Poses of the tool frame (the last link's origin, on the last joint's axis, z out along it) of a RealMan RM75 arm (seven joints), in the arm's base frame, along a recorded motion.
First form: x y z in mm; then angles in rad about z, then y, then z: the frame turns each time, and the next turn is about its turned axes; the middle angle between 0 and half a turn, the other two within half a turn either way.
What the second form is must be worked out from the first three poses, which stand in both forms.
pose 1, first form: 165.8 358.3 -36.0 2.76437 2.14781 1.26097
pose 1, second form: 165.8 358.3 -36.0 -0.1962 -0.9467 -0.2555 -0.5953 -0.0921 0.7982
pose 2, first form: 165.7 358.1 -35.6 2.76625 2.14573 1.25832
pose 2, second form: 165.7 358.1 -35.6 -0.1933 -0.9466 -0.2580 -0.5941 -0.0963 0.7986
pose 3, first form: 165.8 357.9 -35.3 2.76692 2.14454 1.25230
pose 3, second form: 165.8 357.9 -35.3 -0.1894 -0.9460 -0.2630 -0.5943 -0.1028 0.7976
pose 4, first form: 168.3 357.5 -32.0 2.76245 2.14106 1.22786
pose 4, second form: 168.3 357.5 -32.0 -0.1799 -0.9421 -0.2830 -0.5968 -0.1242 0.7927
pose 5, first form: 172.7 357.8 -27.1 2.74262 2.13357 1.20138
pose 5, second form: 172.7 357.8 -27.1 -0.1848 -0.9341 -0.3054 -0.5987 -0.1394 0.7887
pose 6, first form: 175.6 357.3 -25.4 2.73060 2.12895 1.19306
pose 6, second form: 175.6 357.3 -25.4 -0.1923 -0.9301 -0.3128 -0.5986 -0.1414 0.7884
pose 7, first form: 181.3 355.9 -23.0 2.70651 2.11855 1.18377
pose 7, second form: 181.3 355.9 -23.0 -0.2121 -0.9226 -0.3222 -0.5964 -0.1390 0.7906
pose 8, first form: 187.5 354.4 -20.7 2.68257 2.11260 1.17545
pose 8, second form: 187.5 354.4 -20.7 -0.2308 -0.9153 -0.3300 -0.5973 -0.1344 0.7907
